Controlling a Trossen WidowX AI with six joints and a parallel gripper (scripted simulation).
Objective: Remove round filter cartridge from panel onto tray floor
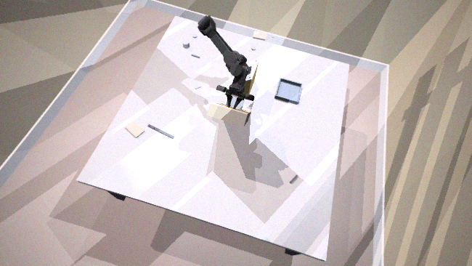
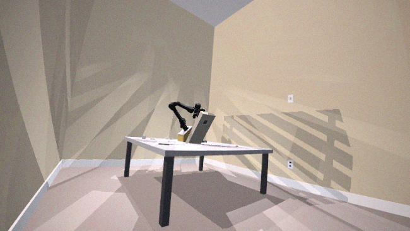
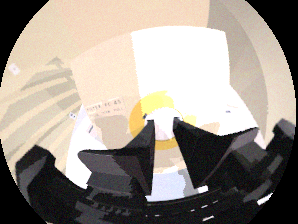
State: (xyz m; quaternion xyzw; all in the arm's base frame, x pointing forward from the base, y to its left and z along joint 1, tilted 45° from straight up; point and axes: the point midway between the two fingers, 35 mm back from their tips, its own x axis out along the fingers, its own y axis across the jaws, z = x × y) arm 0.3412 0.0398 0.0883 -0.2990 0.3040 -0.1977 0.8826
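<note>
Now: gripper tip 1 cm short of the filter cartridge and 1 cm above it. From my gripper tip the other things lie so: tray 39 cm behind, 32 cm to the left, 27 cm below.
</note>
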